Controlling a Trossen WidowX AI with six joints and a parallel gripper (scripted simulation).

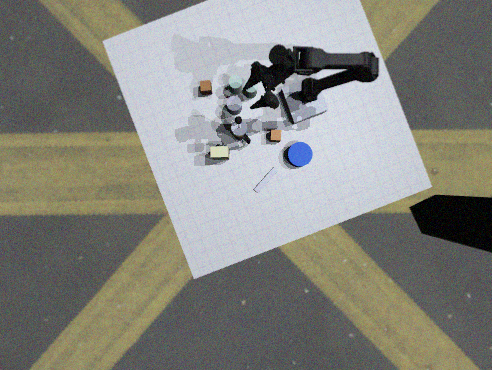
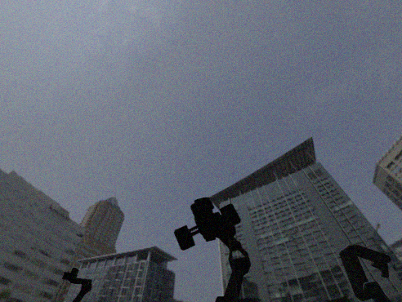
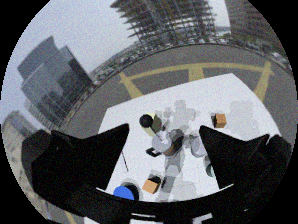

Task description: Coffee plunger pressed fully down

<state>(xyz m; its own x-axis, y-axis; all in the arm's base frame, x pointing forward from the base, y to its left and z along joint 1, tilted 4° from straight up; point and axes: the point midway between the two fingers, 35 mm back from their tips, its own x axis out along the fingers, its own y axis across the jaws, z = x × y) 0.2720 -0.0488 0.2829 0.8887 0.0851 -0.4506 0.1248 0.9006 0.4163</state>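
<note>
My gripper tip is 18 cm above the coffee press, 6 cm to the right of it and 6 cm short of it. Round my gripper tip: flat grey bar (31 cm to the left, 31 cm below, 4 cm ahead); blue disc (29 cm below, 27 cm to the left, 16 cm behind); pale yellow block (26 cm below, 19 cm ahead, 10 cm to the left).
</note>
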